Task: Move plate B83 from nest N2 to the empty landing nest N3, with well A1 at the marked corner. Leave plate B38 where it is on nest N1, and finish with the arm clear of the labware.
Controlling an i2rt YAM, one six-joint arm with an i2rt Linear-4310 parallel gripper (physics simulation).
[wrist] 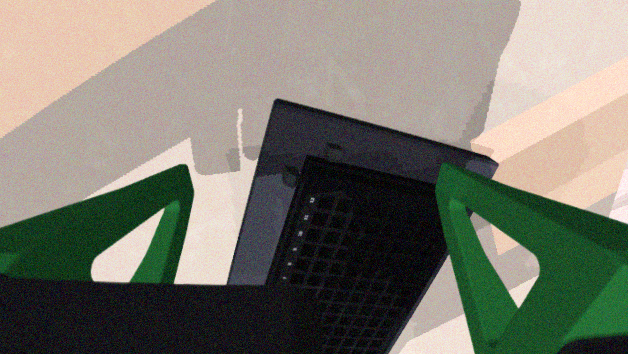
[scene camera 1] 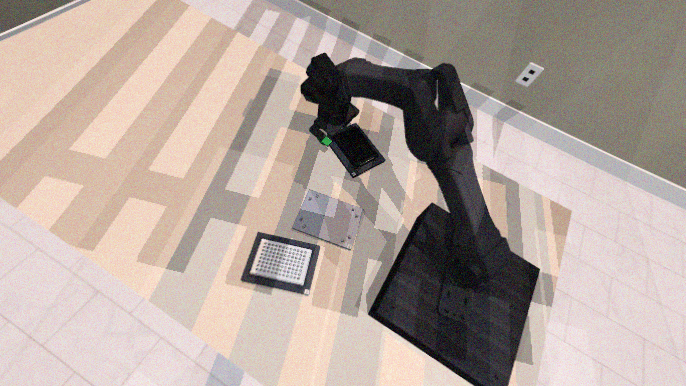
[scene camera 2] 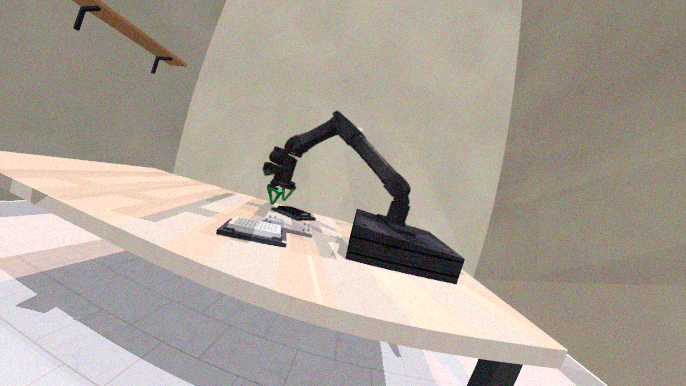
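A black well plate (scene camera 1: 354, 145) (scene camera 2: 295, 213) (wrist: 380, 225) lies in a dark nest (scene camera 1: 348, 165) (wrist: 280, 130) at the back. A white well plate (scene camera 1: 281, 261) (scene camera 2: 255, 226) lies in another dark nest (scene camera 1: 280, 286) (scene camera 2: 250, 240). A bare grey nest (scene camera 1: 327, 220) (scene camera 2: 300, 230) with small posts lies between them. Plate codes and nest names are not readable. My gripper (scene camera 1: 336, 134) (scene camera 2: 279, 200) (wrist: 314, 177) is open and empty above the far end of the black plate. In the wrist view the left fingertip is left of the nest and the right one overlaps the plate's right edge.
The arm's black base box (scene camera 1: 450, 300) (scene camera 2: 400, 250) stands on the wooden table (scene camera 1: 225, 325) (scene camera 2: 310, 295), to the right of the nests. A wall (scene camera 1: 600, 125) rises behind the table. A wooden shelf (scene camera 2: 135, 35) hangs at the upper left in scene camera 2.
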